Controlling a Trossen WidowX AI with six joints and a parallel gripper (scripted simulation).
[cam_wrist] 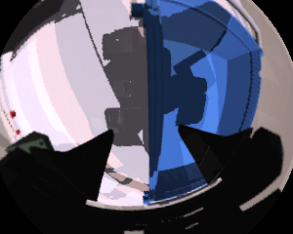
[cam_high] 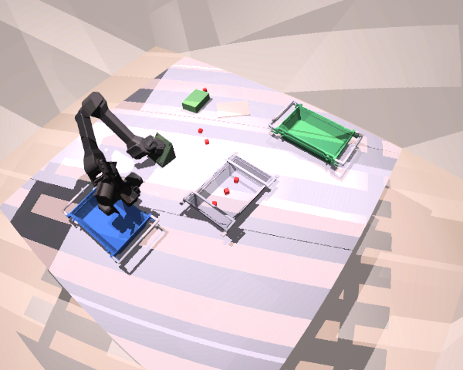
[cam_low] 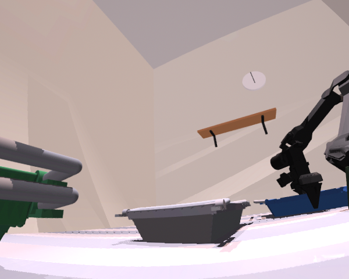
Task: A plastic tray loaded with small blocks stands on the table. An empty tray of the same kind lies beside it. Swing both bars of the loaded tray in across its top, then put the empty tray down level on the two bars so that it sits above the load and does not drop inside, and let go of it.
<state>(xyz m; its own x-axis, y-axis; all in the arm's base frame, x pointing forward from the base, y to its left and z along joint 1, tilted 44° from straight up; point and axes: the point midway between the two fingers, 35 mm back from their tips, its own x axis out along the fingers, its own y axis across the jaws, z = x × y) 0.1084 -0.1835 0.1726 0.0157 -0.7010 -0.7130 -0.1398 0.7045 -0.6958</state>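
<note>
Right now the blue tray is 90 mm to the right of my gripper tip, 30 mm above it and 10 mm ahead of it. Also, from my gripper tip: flat plate 660 mm to the left, 80 mm behind, 10 mm below; then green box 580 mm to the left, 250 mm behind, 10 mm above.
</note>
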